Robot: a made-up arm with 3 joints. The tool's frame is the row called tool.
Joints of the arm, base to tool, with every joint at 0 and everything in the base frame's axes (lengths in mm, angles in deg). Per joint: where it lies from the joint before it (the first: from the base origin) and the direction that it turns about. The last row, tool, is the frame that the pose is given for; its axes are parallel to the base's.
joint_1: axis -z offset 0 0 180
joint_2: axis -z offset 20 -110 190
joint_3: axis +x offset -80 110 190
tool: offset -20 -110 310
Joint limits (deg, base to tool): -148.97..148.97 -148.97..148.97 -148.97..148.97
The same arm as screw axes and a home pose.
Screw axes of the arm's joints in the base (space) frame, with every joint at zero. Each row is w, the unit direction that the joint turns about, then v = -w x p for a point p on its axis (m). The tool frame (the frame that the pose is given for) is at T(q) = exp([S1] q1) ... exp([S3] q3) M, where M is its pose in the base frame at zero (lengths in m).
S1: w 0 0 -1 v 0 0 0
S2: w 0 0 -1 v 0.11 0.02 0
S3: w 1 0 0 v 0 0.56 0
M: xyz -0.08 -0.11 0.87 (m) rpy 0 0 0 (deg, as in URDF)
Joint limits (deg, base to tool): -148.97..148.97 -148.97..148.97 -148.97..148.97

